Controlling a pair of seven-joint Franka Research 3 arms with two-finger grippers.
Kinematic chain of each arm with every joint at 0, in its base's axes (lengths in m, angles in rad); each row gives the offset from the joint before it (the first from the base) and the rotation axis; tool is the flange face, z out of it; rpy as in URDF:
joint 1: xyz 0 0 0.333 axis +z
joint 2: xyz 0 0 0 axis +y
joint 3: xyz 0 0 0.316 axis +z
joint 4: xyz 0.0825 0 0 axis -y
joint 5: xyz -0.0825 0 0.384 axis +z
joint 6: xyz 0 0 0 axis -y
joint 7: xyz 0.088 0 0 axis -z
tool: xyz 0 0 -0.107 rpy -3.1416 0 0
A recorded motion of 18 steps. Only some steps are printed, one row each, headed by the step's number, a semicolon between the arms.
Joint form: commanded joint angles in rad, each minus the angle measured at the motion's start. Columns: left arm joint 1, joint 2, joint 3, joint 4, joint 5, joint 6, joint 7; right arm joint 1, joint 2, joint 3, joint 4, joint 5, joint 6, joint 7.
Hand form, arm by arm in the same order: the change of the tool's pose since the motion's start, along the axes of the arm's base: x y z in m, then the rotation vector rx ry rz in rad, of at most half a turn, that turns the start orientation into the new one. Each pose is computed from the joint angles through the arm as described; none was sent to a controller.
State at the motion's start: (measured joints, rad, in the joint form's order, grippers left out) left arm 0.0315 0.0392 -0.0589 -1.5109 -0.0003 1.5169 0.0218; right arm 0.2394 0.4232 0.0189 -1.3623 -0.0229 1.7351 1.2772
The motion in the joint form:
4: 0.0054 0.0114 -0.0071 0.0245 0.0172 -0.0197 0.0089; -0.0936 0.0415 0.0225 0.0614 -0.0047 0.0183 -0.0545
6: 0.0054 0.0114 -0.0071 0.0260 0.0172 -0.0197 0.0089; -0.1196 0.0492 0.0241 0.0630 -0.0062 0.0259 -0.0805
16: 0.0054 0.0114 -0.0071 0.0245 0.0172 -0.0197 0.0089; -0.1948 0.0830 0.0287 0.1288 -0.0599 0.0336 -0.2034
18: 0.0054 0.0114 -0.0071 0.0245 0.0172 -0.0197 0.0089; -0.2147 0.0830 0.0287 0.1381 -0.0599 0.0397 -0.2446
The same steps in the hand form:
4: 0.0016 0.0013 0.0034 0.0160 0.0062 -0.0099; 0.0253 -0.0483 0.0025 0.0160 -0.0352 -0.0184
6: 0.0017 0.0013 0.0041 0.0160 0.0047 -0.0099; 0.0302 -0.0651 -0.0014 0.0162 -0.0365 -0.0167
16: 0.0016 0.0013 0.0034 0.0160 0.0062 -0.0099; 0.0483 -0.1192 0.0074 -0.0280 -0.0780 0.0449
18: 0.0016 0.0013 0.0034 0.0160 0.0062 -0.0099; 0.0506 -0.1332 0.0125 -0.0279 -0.0914 0.0661

